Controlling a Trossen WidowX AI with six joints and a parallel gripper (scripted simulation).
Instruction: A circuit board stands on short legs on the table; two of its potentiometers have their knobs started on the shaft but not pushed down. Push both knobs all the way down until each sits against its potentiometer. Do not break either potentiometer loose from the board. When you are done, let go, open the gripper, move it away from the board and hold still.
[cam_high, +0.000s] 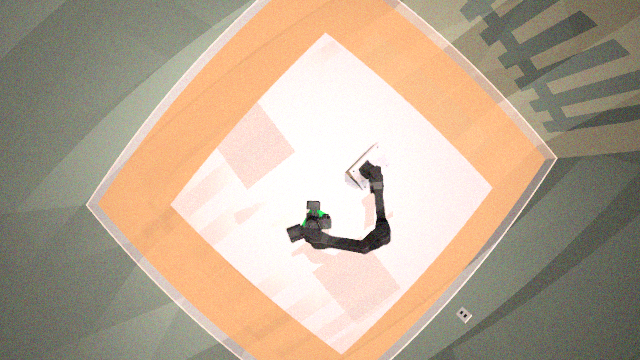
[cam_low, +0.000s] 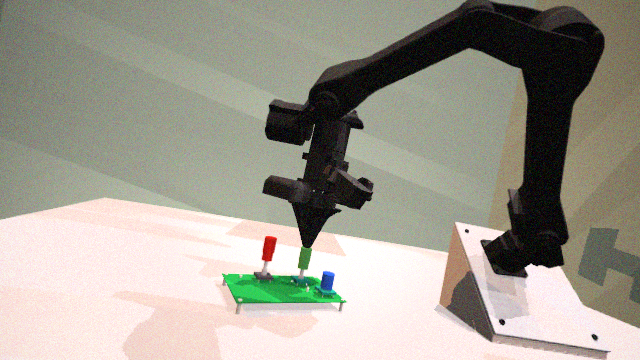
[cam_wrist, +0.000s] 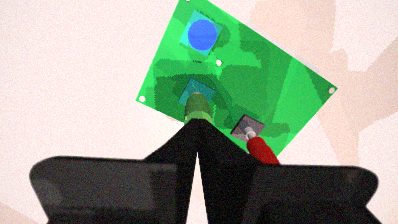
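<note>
Now: the green knob 20 mm below my gripper tip. Round my gripper tip: red knob: 60 mm ahead, 10 mm to the left, 10 mm below.
</note>
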